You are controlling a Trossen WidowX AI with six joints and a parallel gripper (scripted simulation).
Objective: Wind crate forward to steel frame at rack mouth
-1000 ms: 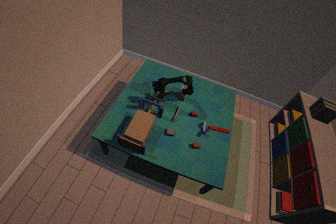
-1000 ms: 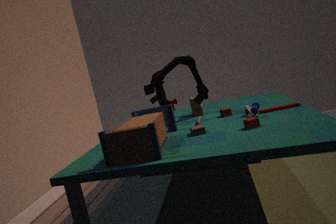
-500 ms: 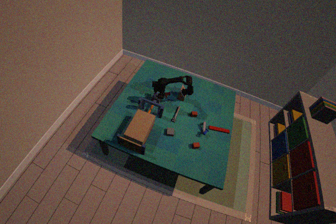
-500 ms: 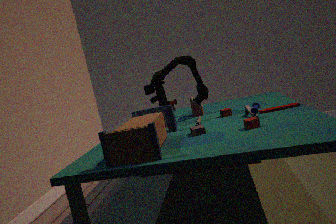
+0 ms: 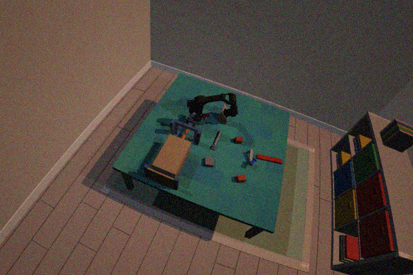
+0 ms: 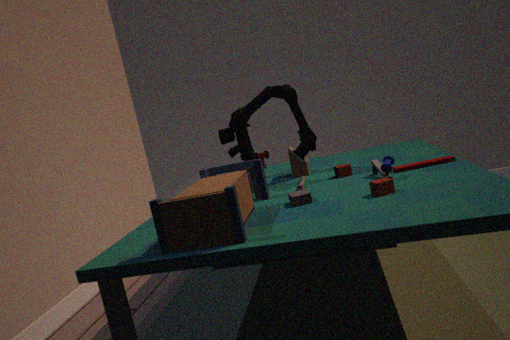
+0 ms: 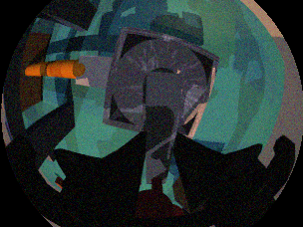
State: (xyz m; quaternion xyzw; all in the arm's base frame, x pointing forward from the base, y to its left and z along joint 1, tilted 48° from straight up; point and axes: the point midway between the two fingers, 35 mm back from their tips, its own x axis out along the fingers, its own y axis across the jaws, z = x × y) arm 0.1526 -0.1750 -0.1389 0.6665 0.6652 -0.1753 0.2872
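The red-knobbed handle lies 2 cm to the left of my gripper tip and 2 cm above it. Round my gripper tip: red knob 6 cm to the left, 5 cm above, 1 cm behind; then winch 6 cm below, 5 cm to the right, 1 cm behind; then steel frame 17 cm ahead, 6 cm to the right, 2 cm above.
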